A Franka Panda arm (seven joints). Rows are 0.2 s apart.
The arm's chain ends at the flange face. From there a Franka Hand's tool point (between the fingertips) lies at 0.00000 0.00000 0.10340 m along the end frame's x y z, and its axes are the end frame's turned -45 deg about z.
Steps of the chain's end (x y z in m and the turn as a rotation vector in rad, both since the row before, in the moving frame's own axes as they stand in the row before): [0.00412 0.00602 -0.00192 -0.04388 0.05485 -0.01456]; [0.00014 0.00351 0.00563 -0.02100 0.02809 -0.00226]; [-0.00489 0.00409 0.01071 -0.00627 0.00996 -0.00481]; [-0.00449 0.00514 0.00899 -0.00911 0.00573 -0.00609]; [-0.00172 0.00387 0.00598 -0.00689 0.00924 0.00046]
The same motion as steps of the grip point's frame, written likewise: [-0.00049 0.01438 -0.00217 -0.06981 0.00776 -0.01456]; [-0.00186 0.00617 0.00557 -0.03471 0.00501 -0.00226]; [-0.00608 0.00062 0.01070 -0.01148 0.00261 -0.00481]; [-0.00705 0.00155 0.00898 -0.01049 -0.00239 -0.00609]; [-0.00378 0.00270 0.00597 -0.01141 0.00166 0.00046]
